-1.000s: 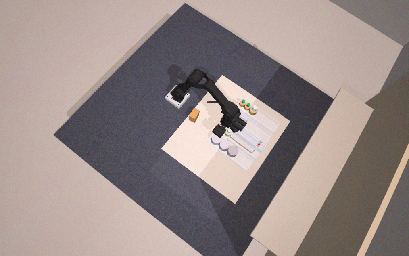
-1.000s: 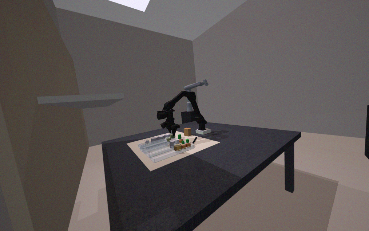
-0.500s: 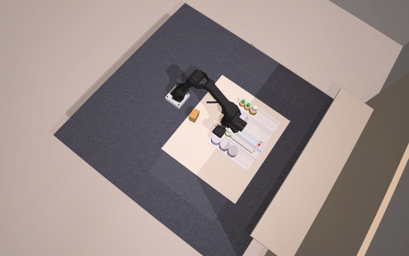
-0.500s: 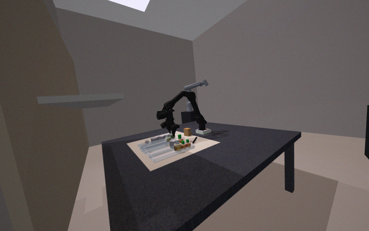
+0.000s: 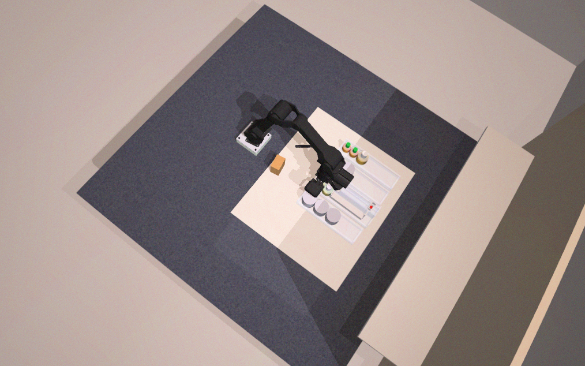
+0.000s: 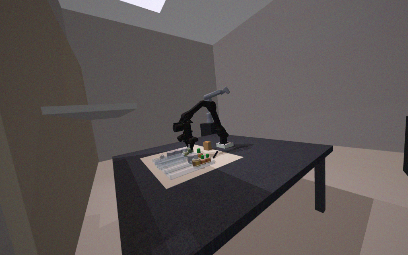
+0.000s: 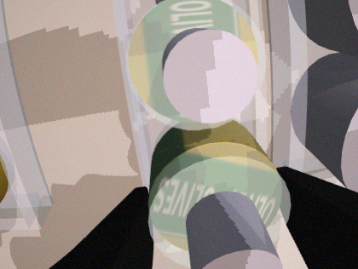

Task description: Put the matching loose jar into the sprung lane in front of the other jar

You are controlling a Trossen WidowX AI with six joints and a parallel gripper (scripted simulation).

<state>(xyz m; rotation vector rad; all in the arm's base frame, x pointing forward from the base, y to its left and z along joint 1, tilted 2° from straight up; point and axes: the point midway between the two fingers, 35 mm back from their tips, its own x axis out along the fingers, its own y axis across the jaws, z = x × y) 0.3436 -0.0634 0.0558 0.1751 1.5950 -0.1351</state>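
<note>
Right now my gripper tip is 150 mm short of the sprung lane, 30 mm above it and 10 mm to the left of it. The rest, counted from my gripper tip: orange box (200 mm behind, 20 mm below, 10 mm to the right); then black rod (160 mm to the left, 110 mm behind, 50 mm below); then red mark (230 mm ahead, 20 mm above, 10 mm to the right).
</note>
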